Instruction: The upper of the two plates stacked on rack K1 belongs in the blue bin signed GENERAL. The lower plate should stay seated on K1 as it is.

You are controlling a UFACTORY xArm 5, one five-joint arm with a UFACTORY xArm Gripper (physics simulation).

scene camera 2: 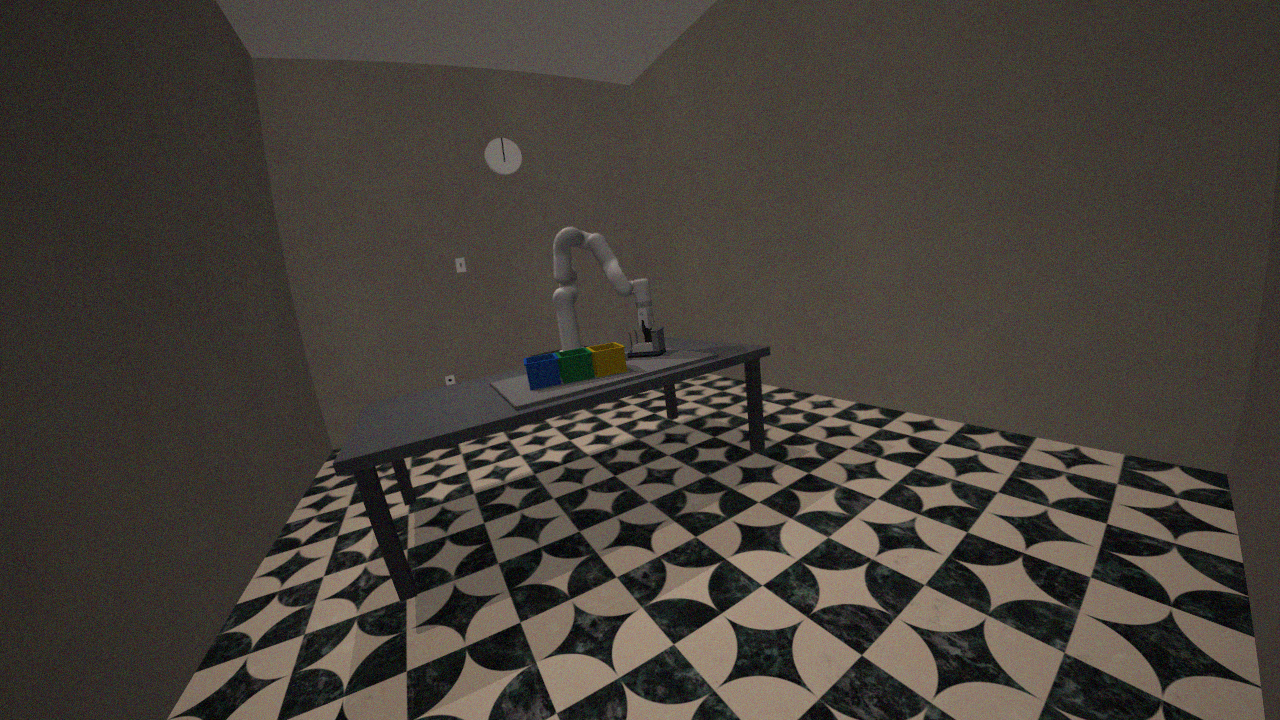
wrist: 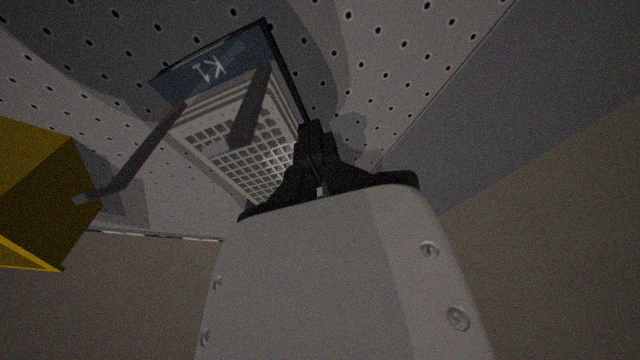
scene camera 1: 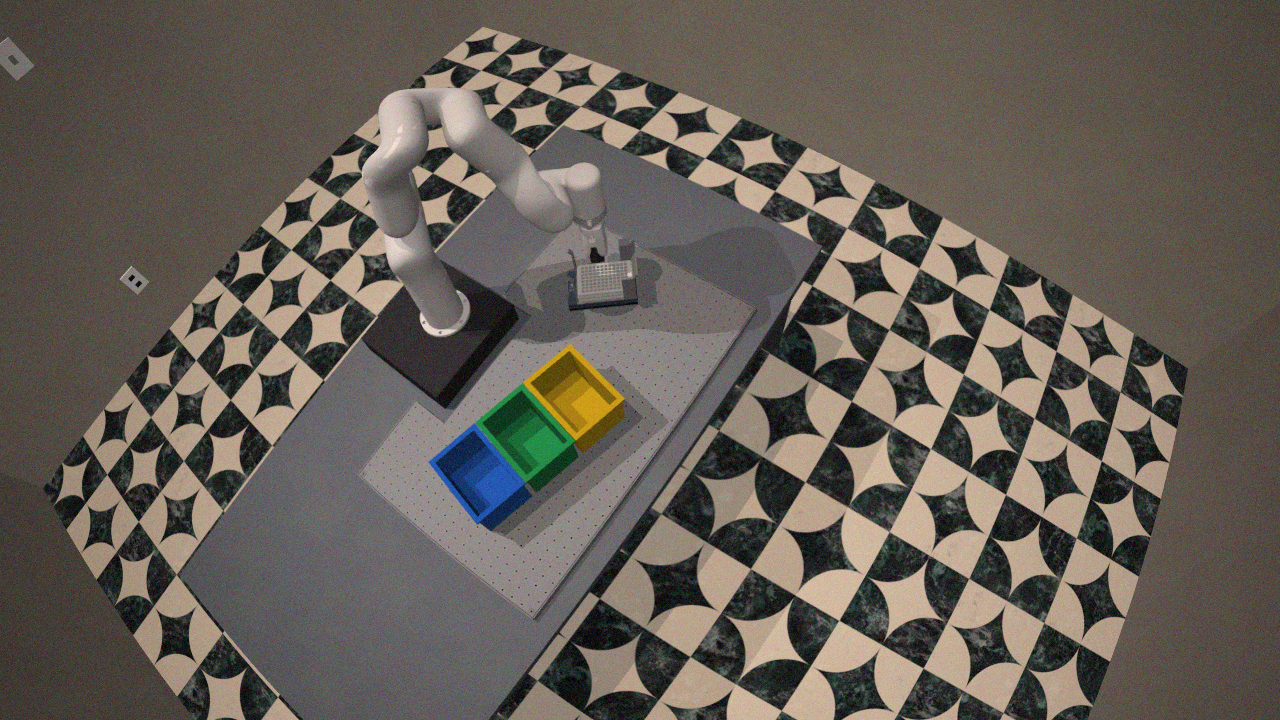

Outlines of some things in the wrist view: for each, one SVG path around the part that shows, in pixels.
The gripper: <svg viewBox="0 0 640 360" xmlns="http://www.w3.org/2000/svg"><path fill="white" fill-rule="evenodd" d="M298 125L298 142L294 143L293 165L285 170L282 184L271 194L266 202L262 202L242 212L237 219L237 224L229 229L224 238L209 287L195 360L496 360L481 316L456 254L437 214L425 195L420 191L417 174L410 170L371 174L368 171L341 161L332 131L324 133L318 118L311 120L311 123L309 123L310 127L305 123ZM324 179L330 196L317 199L316 189L322 187L321 183Z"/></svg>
A plate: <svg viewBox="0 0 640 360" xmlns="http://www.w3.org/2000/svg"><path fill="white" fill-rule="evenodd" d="M318 187L316 189L317 196L323 195L322 187ZM271 77L269 78L251 145L209 158L205 158L201 149L205 145L228 137L249 85L181 114L168 131L169 134L255 205L266 202L271 194L282 184L285 170L293 165L294 143L298 142L298 129Z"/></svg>
